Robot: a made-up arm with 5 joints.
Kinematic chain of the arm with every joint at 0, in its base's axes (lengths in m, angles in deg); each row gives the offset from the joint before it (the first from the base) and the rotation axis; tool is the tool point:
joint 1: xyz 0 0 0.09 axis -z
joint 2: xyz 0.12 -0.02 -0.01 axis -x
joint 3: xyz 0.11 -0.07 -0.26 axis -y
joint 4: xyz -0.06 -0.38 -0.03 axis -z
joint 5: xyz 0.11 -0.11 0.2 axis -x
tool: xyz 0.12 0.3 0
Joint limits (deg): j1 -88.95..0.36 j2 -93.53..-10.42 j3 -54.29..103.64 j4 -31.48..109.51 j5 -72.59..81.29
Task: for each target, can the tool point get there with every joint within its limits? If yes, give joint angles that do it. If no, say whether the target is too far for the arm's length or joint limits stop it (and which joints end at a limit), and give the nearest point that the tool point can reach.
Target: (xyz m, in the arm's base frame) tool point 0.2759 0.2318 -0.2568
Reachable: yes | joints -28.56 -66.92 31.97 -16.58 41.35
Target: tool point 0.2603 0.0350 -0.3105
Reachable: yes | joints -58.26 -77.18 49.11 30.70 -21.13
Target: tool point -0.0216 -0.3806 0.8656
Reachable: no: joint limits stop it (at a limit: joint 1, joint 2, joint 4, joint 5) | nearest point 0.1214 -0.3997 0.2212 | short by 0.660 m
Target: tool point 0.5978 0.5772 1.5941
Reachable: no: too far | nearest point 0.4551 0.3138 0.2209 | short by 1.405 m
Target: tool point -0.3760 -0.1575 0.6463
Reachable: no: joint limits stop it (at a limit: joint 1, joint 2, joint 4) | nearest point -0.0510 -0.3811 0.1435 | short by 0.639 m
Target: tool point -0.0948 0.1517 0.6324
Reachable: no: joint limits stop it (at a limit: joint 1, joint 2, joint 4) | nearest point 0.2933 0.1840 0.1695 | short by 0.605 m
